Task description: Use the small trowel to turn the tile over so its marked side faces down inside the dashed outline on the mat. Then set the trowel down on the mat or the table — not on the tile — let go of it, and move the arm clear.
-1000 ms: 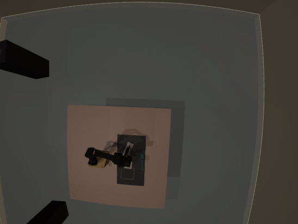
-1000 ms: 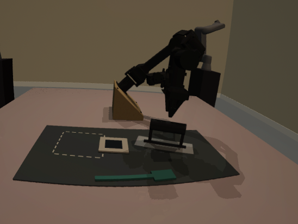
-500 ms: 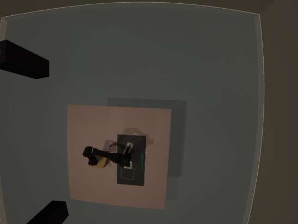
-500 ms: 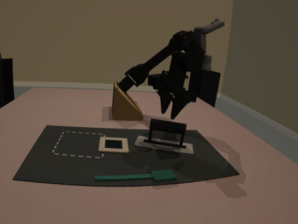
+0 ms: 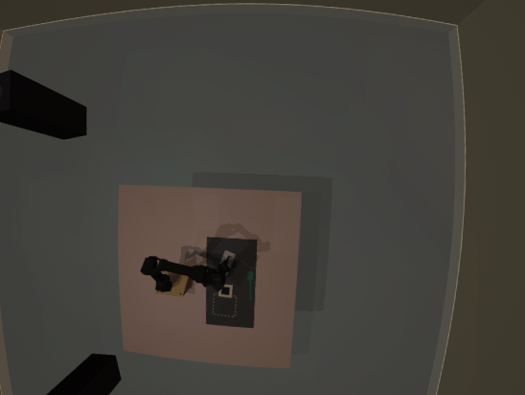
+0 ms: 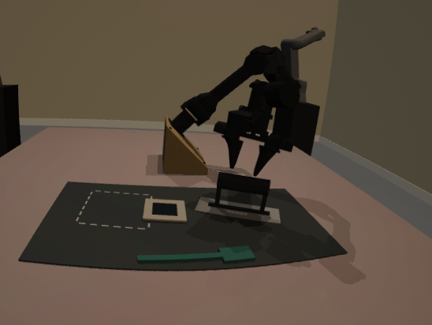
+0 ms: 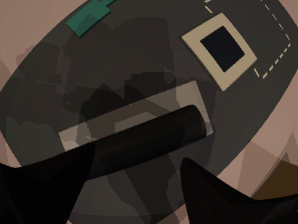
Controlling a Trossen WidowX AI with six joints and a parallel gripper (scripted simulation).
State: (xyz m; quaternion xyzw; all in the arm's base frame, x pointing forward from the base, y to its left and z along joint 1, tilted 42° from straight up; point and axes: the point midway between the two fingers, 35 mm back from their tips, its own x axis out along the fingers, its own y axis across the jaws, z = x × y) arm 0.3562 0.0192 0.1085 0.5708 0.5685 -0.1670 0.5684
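My gripper tip is 3 cm short of the dark mat, 13 cm to the left of it and 12 cm above it. Also, from my gripper tip: tile (1 cm behind, 17 cm to the right, 9 cm below); green trowel (17 cm ahead, 13 cm to the right, 9 cm below).
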